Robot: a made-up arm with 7 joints.
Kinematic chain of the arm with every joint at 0, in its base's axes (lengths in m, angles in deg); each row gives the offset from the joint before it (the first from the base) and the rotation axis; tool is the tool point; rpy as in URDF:
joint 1: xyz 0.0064 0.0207 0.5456 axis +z
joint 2: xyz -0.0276 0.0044 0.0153 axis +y
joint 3: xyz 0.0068 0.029 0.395 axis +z
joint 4: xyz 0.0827 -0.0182 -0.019 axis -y
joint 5: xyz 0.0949 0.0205 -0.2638 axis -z
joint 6: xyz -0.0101 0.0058 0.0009 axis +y
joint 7: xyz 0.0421 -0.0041 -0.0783 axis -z
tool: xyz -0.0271 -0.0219 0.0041 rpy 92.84 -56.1 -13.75
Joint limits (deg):
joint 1: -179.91..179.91
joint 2: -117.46..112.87
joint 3: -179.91..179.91
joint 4: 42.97..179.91
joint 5: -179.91..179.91
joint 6: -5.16..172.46
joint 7: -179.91..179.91
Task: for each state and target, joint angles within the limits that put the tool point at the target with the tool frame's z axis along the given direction. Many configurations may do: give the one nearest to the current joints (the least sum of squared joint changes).
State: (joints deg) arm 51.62 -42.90 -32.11 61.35 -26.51 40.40 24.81
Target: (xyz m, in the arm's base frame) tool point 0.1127 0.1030 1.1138 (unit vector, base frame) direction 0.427 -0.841 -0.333
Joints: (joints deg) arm 49.82 -30.10 -5.28 84.82 -27.46 38.12 30.64
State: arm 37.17 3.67 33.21 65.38 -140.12 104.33 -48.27
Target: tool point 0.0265 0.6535 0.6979 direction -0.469 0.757 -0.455
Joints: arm 63.44 39.31 33.42 78.58 -151.78 87.70 -83.56
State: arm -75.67 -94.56 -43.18 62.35 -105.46 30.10 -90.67
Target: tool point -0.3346 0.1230 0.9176 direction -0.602 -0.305 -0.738
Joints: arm -109.03 -35.04 -55.06 51.17 -143.07 75.47 -131.84
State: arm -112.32 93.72 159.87 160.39 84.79 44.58 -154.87
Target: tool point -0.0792 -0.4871 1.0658 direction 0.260 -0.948 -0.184
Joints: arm -116.09 67.29 166.52 130.18 97.93 12.56 -149.84
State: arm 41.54 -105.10 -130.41 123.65 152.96 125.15 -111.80
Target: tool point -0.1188 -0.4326 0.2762 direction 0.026 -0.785 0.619
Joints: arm 40.69 -117.46 -121.50 77.82 133.67 172.46 -67.79
